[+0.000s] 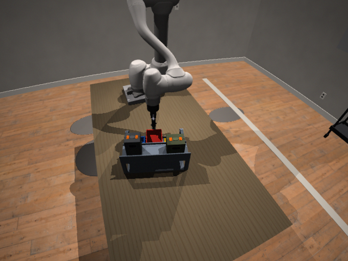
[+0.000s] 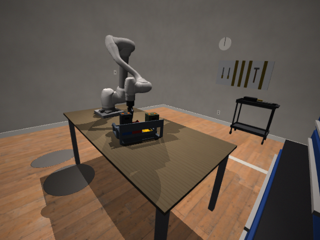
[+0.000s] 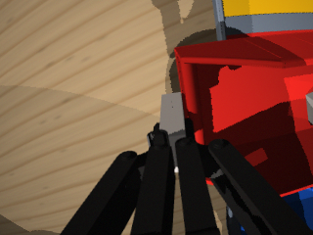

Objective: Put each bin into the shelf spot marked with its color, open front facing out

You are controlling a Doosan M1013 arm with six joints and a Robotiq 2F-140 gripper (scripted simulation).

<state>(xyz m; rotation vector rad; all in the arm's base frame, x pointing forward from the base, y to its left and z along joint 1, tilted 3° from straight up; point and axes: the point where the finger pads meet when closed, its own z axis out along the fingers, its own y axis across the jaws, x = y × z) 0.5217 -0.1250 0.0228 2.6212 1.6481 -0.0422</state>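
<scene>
Right now my hand is 90 mm short of the red bin, 40 mm to the left of it and 10 mm above it. From my hand the other things lie so: green toolbox 270 mm ahead, 90 mm above; then dark box 210 mm to the right, 160 mm ahead, 110 mm above; then blue bin 160 mm to the right, 80 mm ahead, 10 mm below.
</scene>
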